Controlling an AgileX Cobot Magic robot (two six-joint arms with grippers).
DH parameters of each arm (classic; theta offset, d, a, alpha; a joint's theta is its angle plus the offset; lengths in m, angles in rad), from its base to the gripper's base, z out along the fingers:
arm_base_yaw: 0 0.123 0 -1.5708
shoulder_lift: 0.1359 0 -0.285 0
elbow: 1.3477 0 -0.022 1.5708
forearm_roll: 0 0.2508 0 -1.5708
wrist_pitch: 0 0 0.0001 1.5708
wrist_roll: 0 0.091 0 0
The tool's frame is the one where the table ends.
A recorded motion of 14 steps. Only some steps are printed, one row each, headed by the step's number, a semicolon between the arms.
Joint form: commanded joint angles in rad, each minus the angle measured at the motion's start. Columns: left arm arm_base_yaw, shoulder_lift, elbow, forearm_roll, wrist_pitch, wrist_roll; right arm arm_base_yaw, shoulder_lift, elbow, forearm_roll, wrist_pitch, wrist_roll.
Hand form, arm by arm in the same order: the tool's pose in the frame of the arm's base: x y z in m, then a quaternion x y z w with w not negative. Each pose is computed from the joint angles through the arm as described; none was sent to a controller.
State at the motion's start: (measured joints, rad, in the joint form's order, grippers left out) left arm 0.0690 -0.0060 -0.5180 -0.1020 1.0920 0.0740; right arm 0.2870 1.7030 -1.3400 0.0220 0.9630 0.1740
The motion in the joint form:
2: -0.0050 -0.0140 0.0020 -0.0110 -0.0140 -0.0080; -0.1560 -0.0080 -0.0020 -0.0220 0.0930 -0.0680
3: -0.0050 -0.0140 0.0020 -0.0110 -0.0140 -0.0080; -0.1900 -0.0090 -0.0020 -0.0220 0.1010 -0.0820
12: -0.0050 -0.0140 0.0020 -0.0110 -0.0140 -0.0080; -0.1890 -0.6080 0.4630 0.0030 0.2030 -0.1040
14: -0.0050 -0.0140 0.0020 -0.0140 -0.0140 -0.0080; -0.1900 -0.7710 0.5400 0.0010 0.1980 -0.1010
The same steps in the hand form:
2: -0.0103 -0.0097 0.2805 0.00453 0.84696 -0.02190 0.53119; 0.3405 0.0449 0.2655 -0.01240 0.99218 0.01468 0.12330
3: -0.0103 -0.0097 0.2805 0.00453 0.84696 -0.02190 0.53119; 0.3409 0.0332 0.2657 -0.00248 0.99269 0.01139 0.12016
12: -0.0103 -0.0097 0.2805 0.00453 0.84696 -0.02190 0.53119; 0.1800 0.0198 0.2932 -0.01056 0.99050 0.02347 0.13507
14: -0.0103 -0.0100 0.2806 0.00462 0.84689 -0.02339 0.53124; 0.1457 0.0161 0.2984 -0.00921 0.98329 0.02657 0.17987

